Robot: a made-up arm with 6 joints.
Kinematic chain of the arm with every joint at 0, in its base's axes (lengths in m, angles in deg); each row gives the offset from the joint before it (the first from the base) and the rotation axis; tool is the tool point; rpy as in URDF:
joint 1: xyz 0 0 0.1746 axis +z
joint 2: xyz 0 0 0 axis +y
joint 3: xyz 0.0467 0 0.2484 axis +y
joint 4: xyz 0.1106 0 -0.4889 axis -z
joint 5: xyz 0 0 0 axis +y
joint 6: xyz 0.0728 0 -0.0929 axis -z
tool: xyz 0 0 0 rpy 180 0 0
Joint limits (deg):
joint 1: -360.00..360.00
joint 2: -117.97..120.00
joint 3: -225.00..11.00
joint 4: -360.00..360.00
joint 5: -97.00..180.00
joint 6: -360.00..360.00
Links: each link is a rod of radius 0.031 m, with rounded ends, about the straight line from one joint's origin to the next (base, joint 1, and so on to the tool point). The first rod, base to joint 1, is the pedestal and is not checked.
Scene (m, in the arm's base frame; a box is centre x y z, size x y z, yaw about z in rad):
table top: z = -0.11
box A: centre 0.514 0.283 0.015 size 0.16 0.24 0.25 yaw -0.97
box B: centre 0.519 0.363 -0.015 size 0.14 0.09 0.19 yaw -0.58
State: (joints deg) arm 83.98 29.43 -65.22 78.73 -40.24 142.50
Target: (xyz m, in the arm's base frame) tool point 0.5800 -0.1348 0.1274
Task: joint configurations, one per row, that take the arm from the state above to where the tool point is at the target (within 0.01 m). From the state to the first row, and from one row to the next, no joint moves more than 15 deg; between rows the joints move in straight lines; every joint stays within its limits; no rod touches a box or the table.
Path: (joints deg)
1: 72.12 19.02 -71.60 81.77 -31.75 153.65
2: 60.26 8.62 -77.97 84.81 -23.27 164.80
3: 48.39 -1.79 -84.35 87.86 -14.78 175.94
4: 36.53 -12.20 -90.73 90.90 -6.30 187.09
5: 23.73 -0.91 -82.90 87.75 -19.18 172.23
6: 10.93 10.37 -75.06 84.59 -32.07 157.36
7: -1.87 21.66 -67.23 81.44 -44.95 142.50

